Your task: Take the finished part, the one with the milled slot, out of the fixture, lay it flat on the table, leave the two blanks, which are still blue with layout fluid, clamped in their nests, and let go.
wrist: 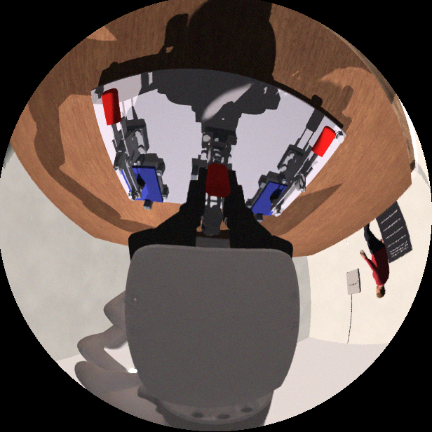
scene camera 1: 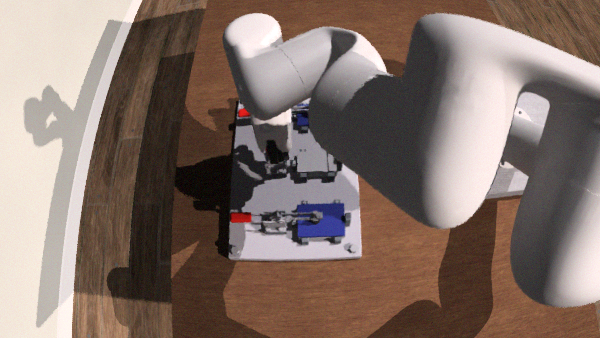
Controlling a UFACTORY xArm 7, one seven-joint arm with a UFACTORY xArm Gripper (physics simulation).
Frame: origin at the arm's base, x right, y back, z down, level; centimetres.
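Seen in the pictures: gripper, fingertip midpoint: (scene camera 1: 279,152); arm's base, origin of the base link: (scene camera 1: 509,136).
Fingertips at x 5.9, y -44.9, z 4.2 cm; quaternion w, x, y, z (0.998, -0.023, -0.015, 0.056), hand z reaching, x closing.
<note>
Pixels of each thing's middle, then the offset from my fingertips to it. "*": a spot on its surface instead. Level surfaces: height alone.
- finished part, body centre: (scene camera 1: 317,163) dx -0.9, dy +6.2, dz +4.4 cm
- white fixture plate, body centre: (scene camera 1: 294,170) dx -0.3, dy +2.0, dz +6.7 cm
- far clamp's red handle, surface spot: (scene camera 1: 243,113) * dx +11.4, dy -6.0, dz +2.4 cm
- brown table, its level: dz +7.5 cm
The finished part (scene camera 1: 312,161), a bare grey plate, sits in the middle nest of the white fixture plate (scene camera 1: 270,192) (wrist: 172,125); its slot cannot be made out. No clamp arm shows over its visible surface. My gripper (scene camera 1: 275,155) (wrist: 214,179) is shut on the red handle (wrist: 218,177) of the middle toggle clamp, which stands raised between the black fingers. One blue blank (scene camera 1: 332,227) (wrist: 151,184) is under its clamp in the near nest. The other blue blank (scene camera 1: 302,119) (wrist: 270,199) is in the far nest, largely hidden by the arm in the scene view.
The near clamp's red handle (scene camera 1: 240,217) (wrist: 111,107) and the far clamp's red handle (scene camera 1: 243,113) (wrist: 324,141) lie low toward the plate's left edge. The brown table (scene camera 1: 400,255) surrounds the fixture. The arm covers much of the right side in the scene view.
</note>
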